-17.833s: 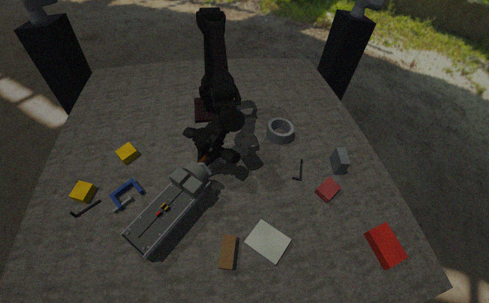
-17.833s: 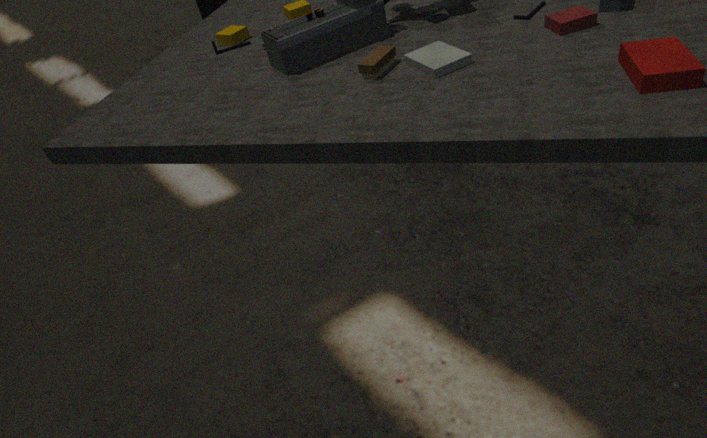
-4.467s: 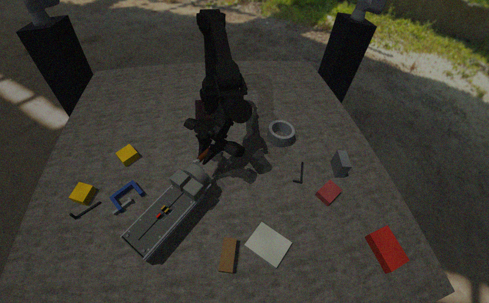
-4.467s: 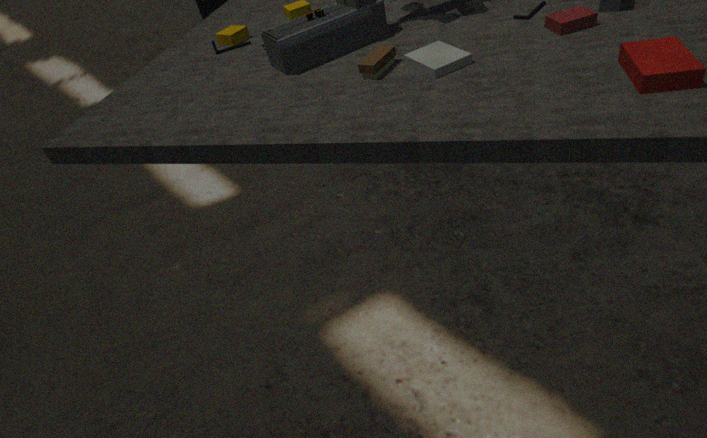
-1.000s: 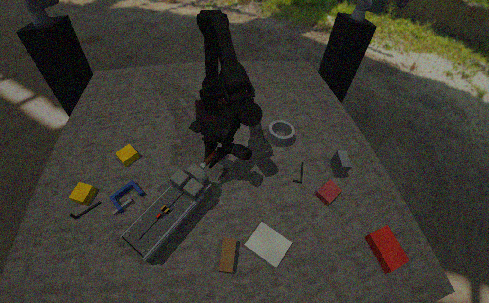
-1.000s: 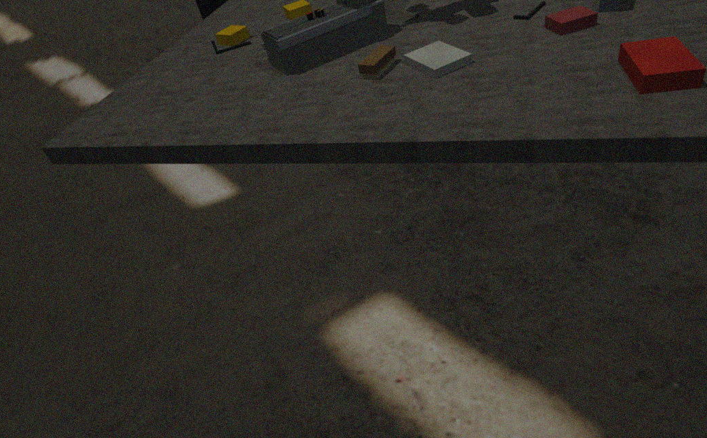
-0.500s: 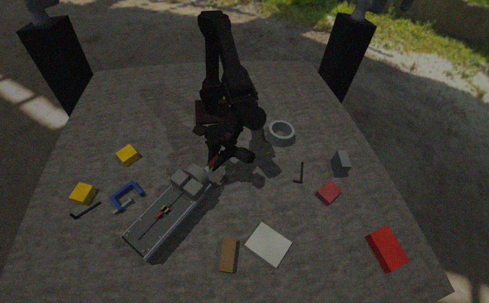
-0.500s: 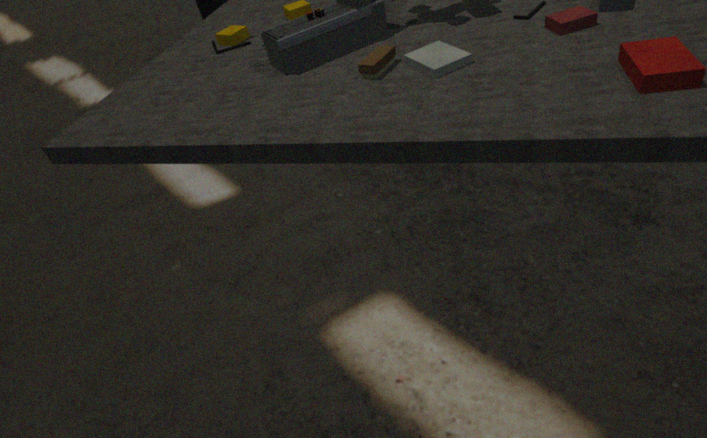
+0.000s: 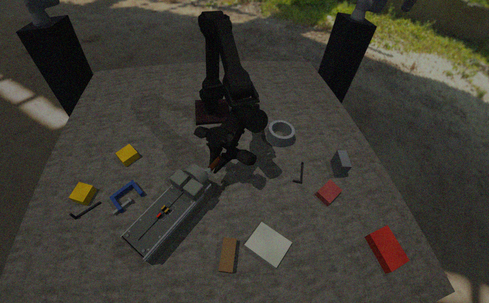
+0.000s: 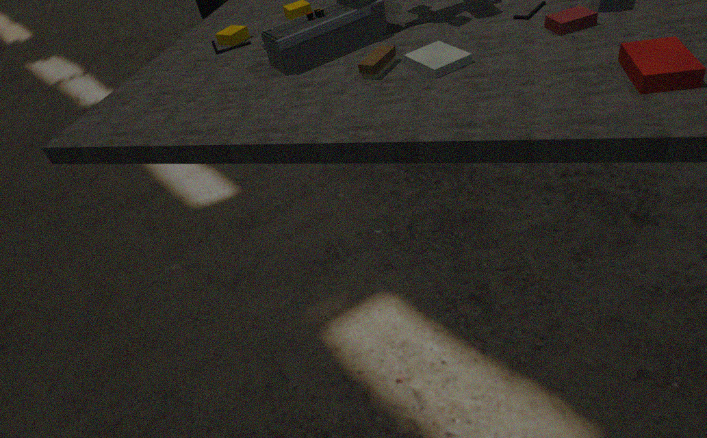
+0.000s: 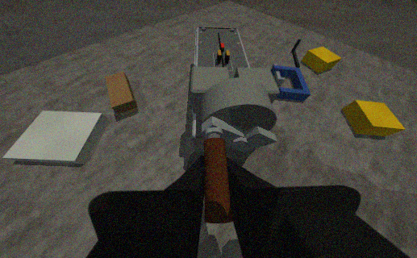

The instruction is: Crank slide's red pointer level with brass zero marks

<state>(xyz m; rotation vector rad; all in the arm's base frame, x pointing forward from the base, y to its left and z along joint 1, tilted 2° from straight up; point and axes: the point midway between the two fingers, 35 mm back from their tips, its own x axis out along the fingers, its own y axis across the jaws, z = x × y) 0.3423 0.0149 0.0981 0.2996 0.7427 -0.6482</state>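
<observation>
Now: the brown crank handle 2 cm above my gripper tip, 1 cm to the left of it and 1 cm behind it. The rest, counted from my gripper tip: white plate: 20 cm ahead, 14 cm to the left, 7 cm below; then red pointer: 14 cm to the right, 13 cm ahead; then brown block: 22 cm ahead, 7 cm below, 3 cm to the left.
</observation>
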